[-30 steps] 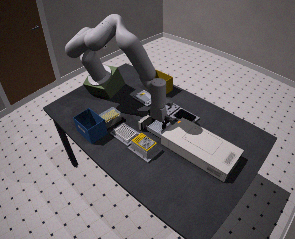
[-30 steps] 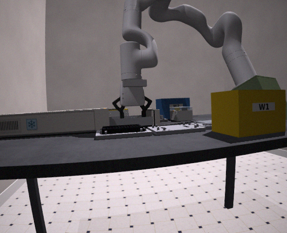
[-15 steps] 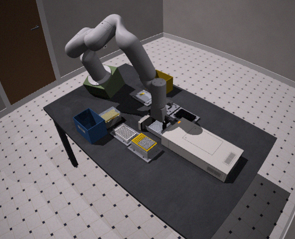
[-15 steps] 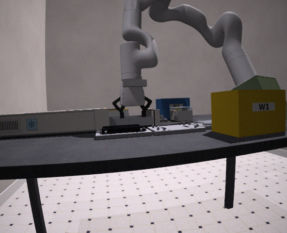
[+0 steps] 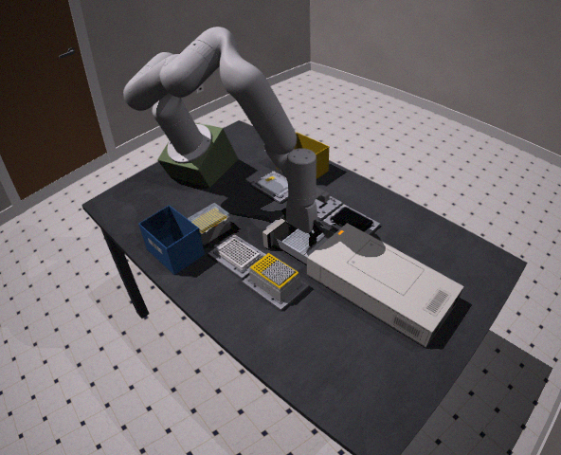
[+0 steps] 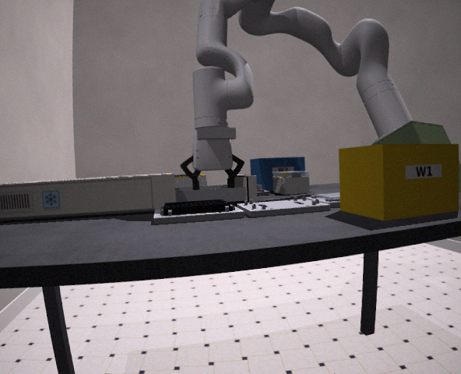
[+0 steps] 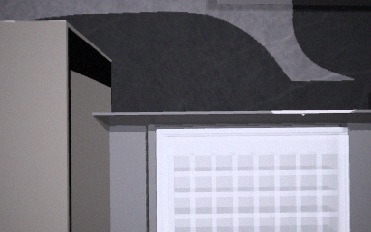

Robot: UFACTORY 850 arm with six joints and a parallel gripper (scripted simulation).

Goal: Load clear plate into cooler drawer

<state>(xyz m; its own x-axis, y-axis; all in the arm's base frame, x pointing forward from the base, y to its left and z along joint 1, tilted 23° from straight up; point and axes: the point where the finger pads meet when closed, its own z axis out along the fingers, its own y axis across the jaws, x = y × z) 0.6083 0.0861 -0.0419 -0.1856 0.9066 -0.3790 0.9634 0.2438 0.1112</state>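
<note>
My hand is 10 mm above the clear plate. Round my hand: cooler CD 180 mm ahead, 30 mm to the left, 10 mm above; then black plate 30 mm ahead, 200 mm to the left, 20 mm below; then drawer 30 mm ahead, 10 mm to the left.
</note>
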